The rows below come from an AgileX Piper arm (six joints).
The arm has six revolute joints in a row. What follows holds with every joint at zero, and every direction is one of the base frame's. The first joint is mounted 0.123 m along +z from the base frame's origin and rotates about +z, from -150 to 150 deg. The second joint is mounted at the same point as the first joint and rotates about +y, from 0 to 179.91 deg. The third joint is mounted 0.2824 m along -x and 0.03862 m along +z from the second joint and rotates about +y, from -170 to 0 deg. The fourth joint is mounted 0.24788 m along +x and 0.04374 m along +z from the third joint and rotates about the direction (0.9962, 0, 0.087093), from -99.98 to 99.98 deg. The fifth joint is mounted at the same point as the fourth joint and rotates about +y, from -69.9 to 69.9 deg. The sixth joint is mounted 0.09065 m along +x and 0.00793 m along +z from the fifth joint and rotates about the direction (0.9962, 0, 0.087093), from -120 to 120 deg. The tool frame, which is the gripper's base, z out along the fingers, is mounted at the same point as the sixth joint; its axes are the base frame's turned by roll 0, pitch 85 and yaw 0 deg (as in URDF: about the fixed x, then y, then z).
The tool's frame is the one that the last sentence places.
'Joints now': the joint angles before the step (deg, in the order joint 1, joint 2, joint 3, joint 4, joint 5, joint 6). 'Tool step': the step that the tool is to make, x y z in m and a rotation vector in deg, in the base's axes. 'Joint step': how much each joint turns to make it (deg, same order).
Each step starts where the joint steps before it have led.
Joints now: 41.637 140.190 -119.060 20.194 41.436 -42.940
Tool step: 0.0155 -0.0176 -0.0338 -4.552 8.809 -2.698
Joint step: -2.821 5.400 -4.489 -0.171 8.477 3.228
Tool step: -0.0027 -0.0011 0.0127 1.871 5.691 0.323
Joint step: -0.722 -0.124 -2.588 4.474 6.448 0.113
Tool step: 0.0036 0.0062 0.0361 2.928 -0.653 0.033
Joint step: 0.005 0.124 -7.953 0.676 5.155 2.307
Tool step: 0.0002 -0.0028 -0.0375 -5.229 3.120 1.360
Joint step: -0.004 3.833 -0.210 -2.310 2.301 -0.118
